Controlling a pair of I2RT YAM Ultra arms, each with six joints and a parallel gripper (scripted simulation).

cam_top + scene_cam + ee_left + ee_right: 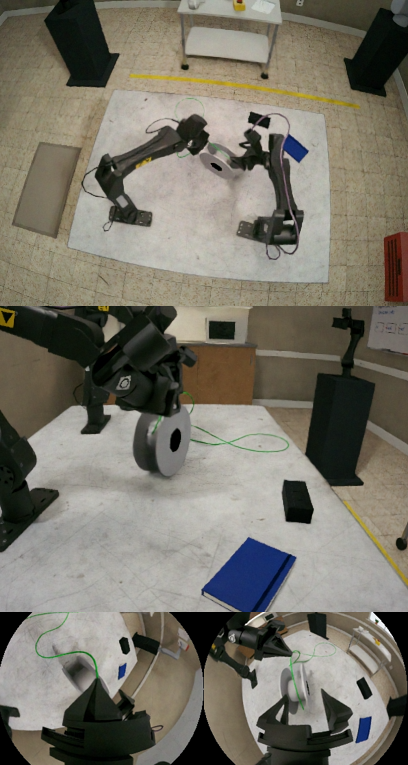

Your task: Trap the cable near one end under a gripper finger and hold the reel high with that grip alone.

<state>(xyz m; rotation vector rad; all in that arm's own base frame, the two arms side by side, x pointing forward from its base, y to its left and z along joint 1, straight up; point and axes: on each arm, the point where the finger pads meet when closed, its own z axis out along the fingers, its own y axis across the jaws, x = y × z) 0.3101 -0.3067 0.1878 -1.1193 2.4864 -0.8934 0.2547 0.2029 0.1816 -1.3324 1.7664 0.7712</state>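
The grey reel lies 10 cm below my left hand, 7 cm to the right of it and 4 cm behind it. Also, from my left hand: black block (24 cm to the right, 24 cm ahead, 17 cm below); blue notebook (42 cm to the right, 18 cm below, 12 cm ahead).
My right gripper is now 100 mm above the grey reel and 60 mm to the right of it. Also, from my right hand: black block: 280 mm ahead, 160 mm below, 110 mm to the right; then blue notebook: 300 mm to the right, 180 mm below, 150 mm ahead.
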